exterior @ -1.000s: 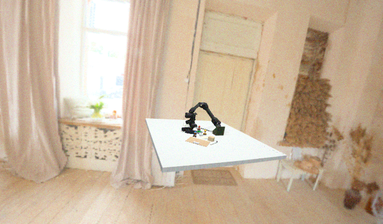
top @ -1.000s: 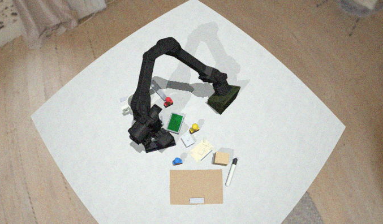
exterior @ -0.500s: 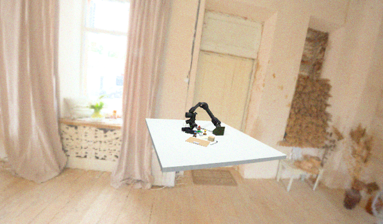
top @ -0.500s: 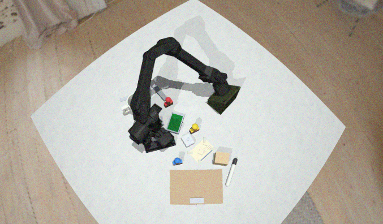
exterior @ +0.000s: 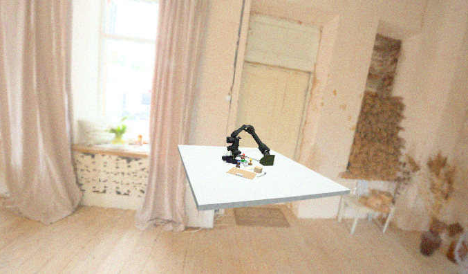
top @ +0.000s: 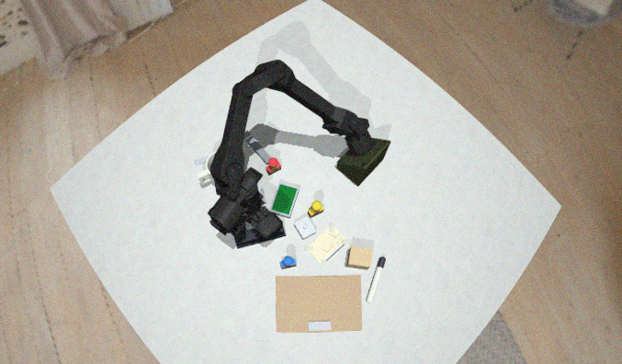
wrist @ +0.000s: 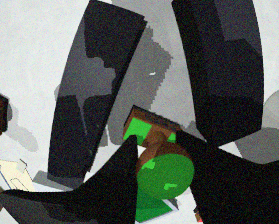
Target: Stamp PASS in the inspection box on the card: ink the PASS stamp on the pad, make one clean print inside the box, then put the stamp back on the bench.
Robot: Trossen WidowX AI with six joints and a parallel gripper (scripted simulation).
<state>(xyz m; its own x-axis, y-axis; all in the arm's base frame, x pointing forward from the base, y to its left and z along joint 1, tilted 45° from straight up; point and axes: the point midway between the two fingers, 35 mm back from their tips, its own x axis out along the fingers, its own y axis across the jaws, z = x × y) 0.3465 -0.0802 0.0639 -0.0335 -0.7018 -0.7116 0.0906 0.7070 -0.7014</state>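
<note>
The ink pad lies 10 cm behind my gripper tip, 3 cm to the left of it and 3 cm below it. From my gripper tip the other things lie so: blue stamp 3 cm ahead, 15 cm to the left, 2 cm below; red stamp 15 cm behind, 6 cm to the right, 2 cm below; white mug 2 cm behind, 16 cm to the right.
</note>
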